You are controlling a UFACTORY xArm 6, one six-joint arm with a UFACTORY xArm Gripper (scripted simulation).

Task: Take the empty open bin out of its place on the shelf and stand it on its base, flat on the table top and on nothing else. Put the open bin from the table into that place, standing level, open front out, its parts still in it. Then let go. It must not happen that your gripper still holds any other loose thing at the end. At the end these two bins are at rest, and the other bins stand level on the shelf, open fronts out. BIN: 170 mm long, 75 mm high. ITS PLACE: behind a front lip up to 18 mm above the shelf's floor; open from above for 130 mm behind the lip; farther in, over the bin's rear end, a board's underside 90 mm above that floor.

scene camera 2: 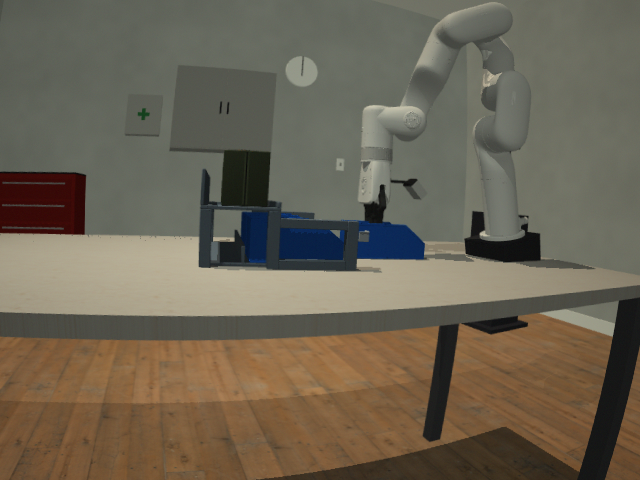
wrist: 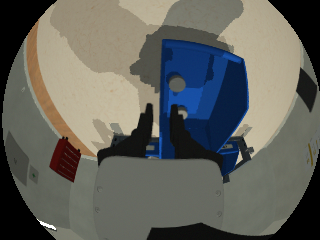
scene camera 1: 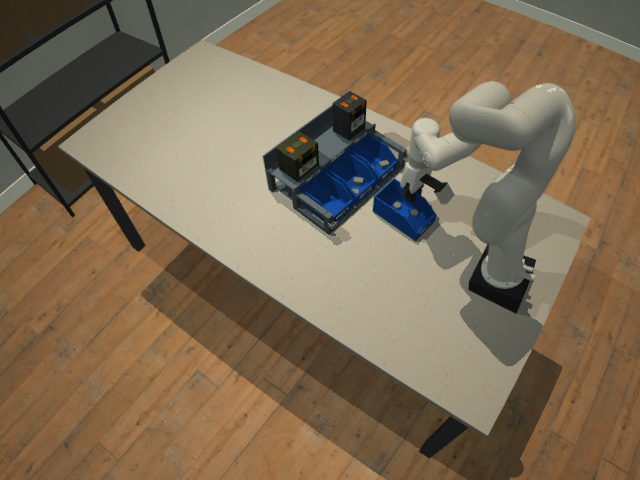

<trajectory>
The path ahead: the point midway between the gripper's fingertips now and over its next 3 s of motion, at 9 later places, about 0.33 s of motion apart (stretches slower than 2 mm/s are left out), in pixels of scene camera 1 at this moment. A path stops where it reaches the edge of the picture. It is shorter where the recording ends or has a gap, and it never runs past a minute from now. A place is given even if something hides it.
The gripper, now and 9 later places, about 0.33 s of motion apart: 413,198; 413,197; 413,195; 414,194; 414,190; 415,187; 416,184; 416,180; 417,178; 417,177
</trajectory>
